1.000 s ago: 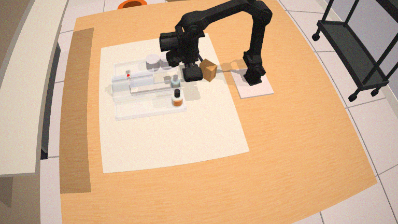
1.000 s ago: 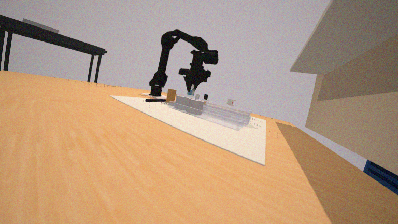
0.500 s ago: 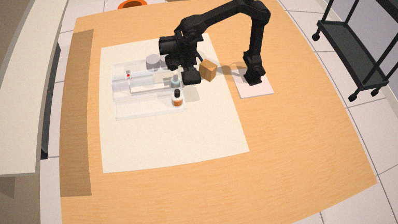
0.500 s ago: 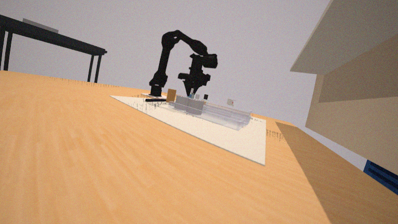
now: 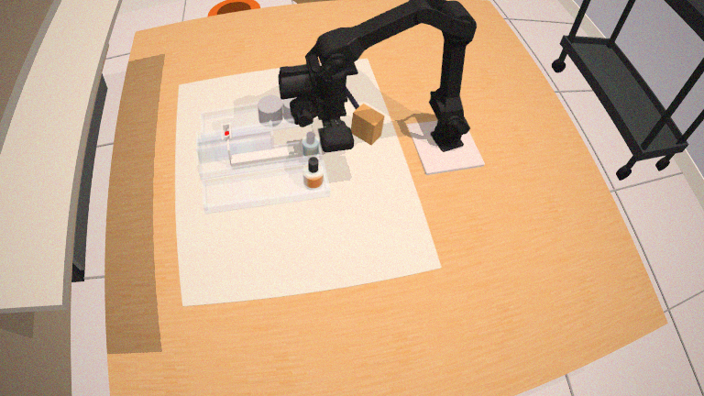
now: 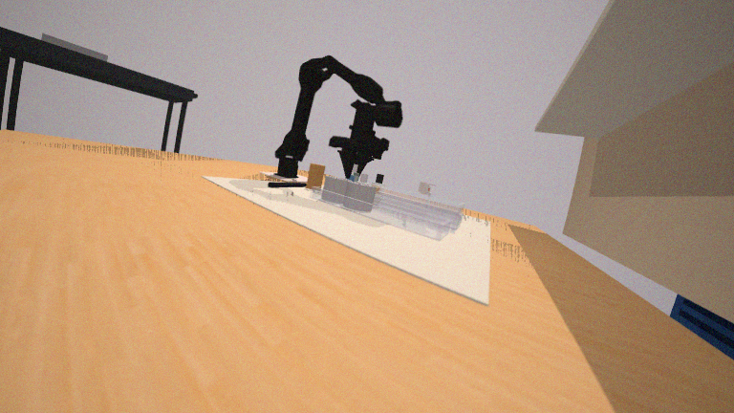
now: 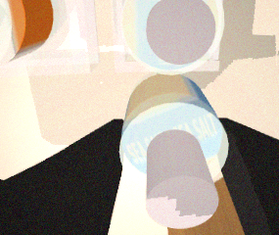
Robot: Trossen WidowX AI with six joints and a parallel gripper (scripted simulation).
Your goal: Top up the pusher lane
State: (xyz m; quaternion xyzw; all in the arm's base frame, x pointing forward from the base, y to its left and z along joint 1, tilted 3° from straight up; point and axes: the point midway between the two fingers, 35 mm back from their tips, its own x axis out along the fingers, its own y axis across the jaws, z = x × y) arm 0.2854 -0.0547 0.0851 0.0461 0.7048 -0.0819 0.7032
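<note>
Right now the cardboard box is 100 mm behind my gripper tip, 20 mm to the right of it and 20 mm below it. Also, from my gripper tip: red mark: 210 mm ahead, 80 mm to the right, 20 mm above; black stick: 120 mm behind, 120 mm to the right, 40 mm below.
</note>
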